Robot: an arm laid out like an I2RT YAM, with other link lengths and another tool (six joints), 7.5 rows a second.
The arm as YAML. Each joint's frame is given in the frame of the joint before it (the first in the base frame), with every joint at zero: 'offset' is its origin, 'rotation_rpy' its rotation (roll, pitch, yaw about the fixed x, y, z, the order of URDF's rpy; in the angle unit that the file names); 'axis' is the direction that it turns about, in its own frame. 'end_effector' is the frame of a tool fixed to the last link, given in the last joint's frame.
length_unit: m
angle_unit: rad
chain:
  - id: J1
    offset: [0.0, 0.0, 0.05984]
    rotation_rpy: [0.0, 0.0, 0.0]
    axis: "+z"
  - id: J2
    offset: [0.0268, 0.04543, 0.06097]
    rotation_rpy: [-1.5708, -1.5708, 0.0]
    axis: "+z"
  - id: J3
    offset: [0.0, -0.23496, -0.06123]
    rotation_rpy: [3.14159, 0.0, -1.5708]
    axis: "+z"
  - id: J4
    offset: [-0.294, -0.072, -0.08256]
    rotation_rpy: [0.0, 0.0, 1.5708]
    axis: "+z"
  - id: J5
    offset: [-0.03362, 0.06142, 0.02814]
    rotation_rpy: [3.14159, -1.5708, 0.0]
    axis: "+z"
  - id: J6
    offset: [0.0, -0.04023, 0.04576]
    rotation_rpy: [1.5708, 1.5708, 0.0]
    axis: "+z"
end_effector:
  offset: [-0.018, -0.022, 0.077]
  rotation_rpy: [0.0, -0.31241, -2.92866]
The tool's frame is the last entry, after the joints.
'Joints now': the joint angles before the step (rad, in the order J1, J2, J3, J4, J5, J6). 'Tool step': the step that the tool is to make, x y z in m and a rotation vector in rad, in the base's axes. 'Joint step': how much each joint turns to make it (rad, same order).
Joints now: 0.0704, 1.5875, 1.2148, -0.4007, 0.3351, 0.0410
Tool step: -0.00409, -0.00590, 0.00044, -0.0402, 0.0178, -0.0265
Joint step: 0.0000, -0.0057, 0.0000, -0.0230, 0.0462, -0.0095
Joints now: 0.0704, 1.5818, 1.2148, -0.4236, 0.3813, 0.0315
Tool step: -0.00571, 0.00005, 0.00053, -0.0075, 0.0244, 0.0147
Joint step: 0.0000, -0.0126, -0.0035, -0.0282, -0.0061, -0.0157
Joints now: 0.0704, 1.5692, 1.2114, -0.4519, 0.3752, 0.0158
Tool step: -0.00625, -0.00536, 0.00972, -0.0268, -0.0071, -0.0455
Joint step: 0.0023, -0.0286, 0.0008, -0.0309, 0.0527, 0.0172
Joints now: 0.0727, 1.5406, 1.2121, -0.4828, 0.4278, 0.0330
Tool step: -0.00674, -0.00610, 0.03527, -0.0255, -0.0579, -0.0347
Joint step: -0.0012, -0.0656, 0.0321, -0.0431, 0.0446, 0.0030
